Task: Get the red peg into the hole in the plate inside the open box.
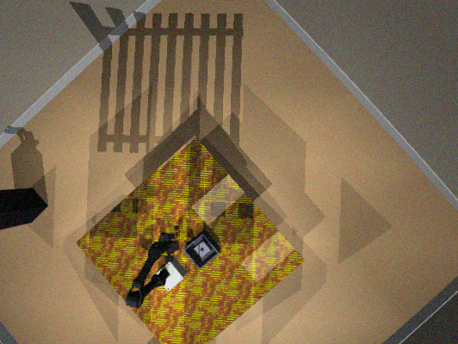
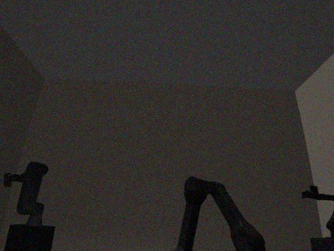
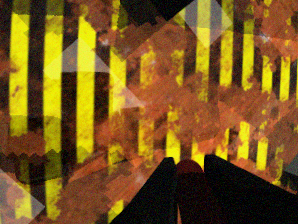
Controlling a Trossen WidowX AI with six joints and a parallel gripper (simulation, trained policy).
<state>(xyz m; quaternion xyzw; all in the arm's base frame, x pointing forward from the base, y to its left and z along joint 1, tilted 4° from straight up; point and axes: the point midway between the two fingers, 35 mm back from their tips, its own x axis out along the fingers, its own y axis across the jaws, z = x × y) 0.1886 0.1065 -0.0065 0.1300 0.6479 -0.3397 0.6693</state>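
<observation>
Right now the box is 14 cm ahead of my gripper tip, 16 cm to the right of it and 1 cm below it. From my gripper tip the other things lie so: red peg 1 cm to the left, 3 cm above.
</observation>
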